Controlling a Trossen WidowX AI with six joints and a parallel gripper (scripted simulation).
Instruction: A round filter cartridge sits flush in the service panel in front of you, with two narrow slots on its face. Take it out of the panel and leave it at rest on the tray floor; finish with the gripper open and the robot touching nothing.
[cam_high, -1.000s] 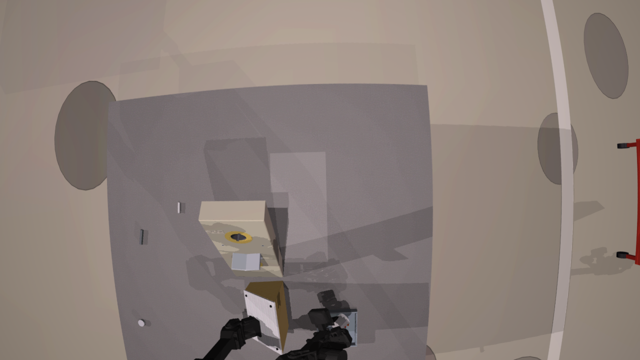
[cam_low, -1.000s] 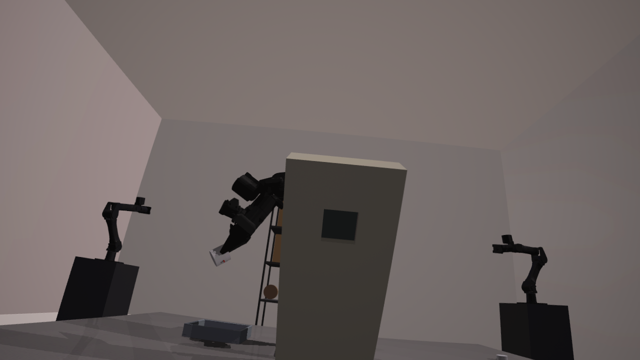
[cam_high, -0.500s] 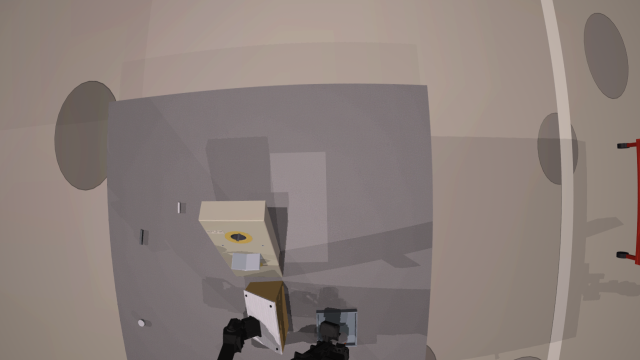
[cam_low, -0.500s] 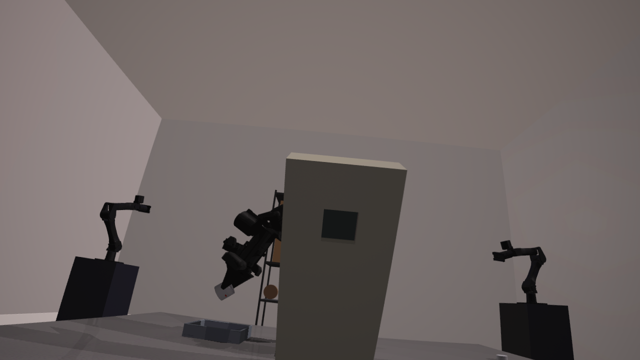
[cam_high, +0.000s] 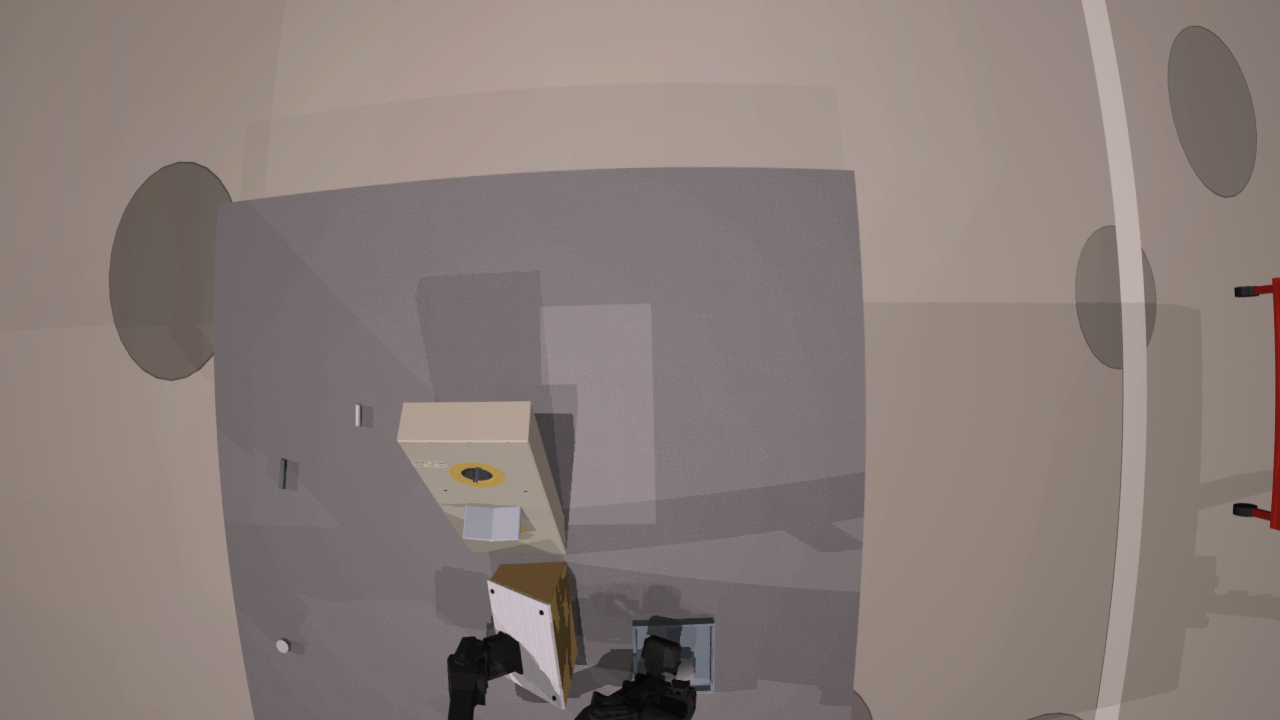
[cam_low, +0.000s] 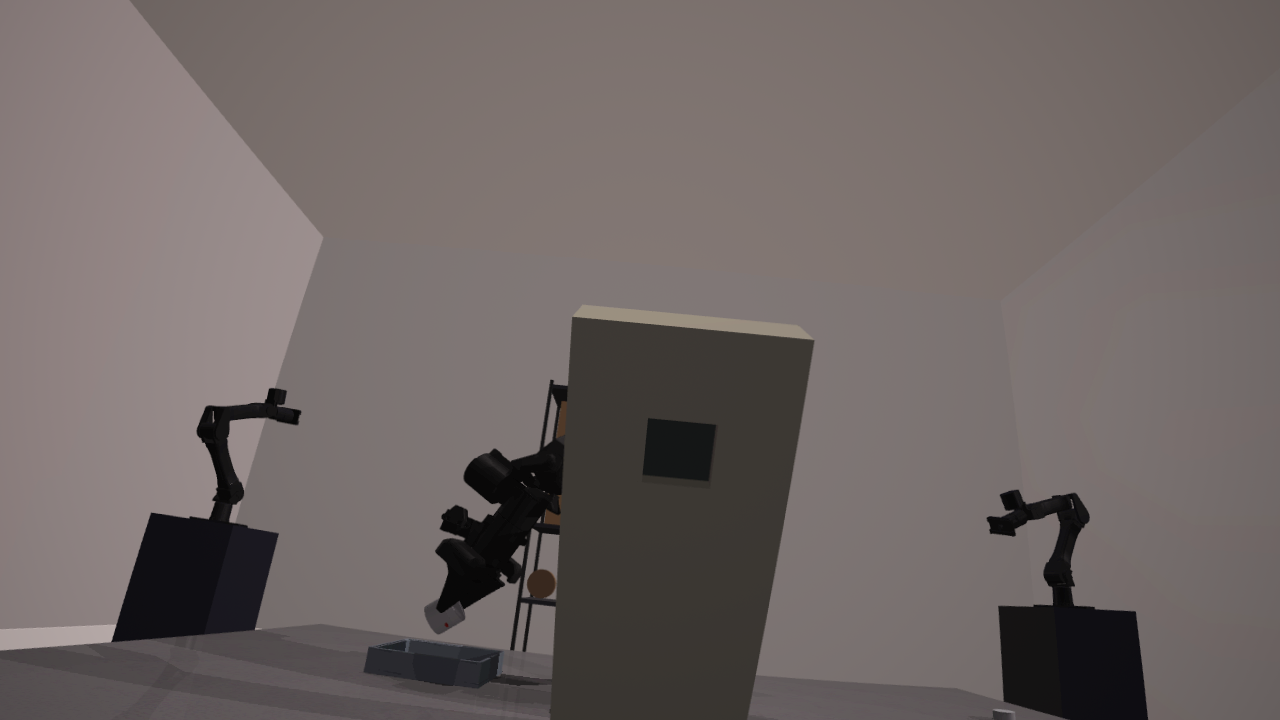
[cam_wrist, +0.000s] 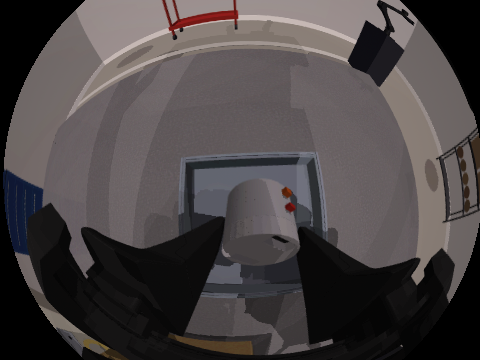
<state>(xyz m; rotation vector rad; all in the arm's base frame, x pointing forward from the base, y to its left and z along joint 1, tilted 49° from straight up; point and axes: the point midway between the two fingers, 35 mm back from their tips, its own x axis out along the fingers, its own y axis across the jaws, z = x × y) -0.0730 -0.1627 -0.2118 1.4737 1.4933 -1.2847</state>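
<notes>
Right now the filter cartridge is right at my gripper tip. The rest, counted from my gripper tip: tray: 70 mm below.
</notes>
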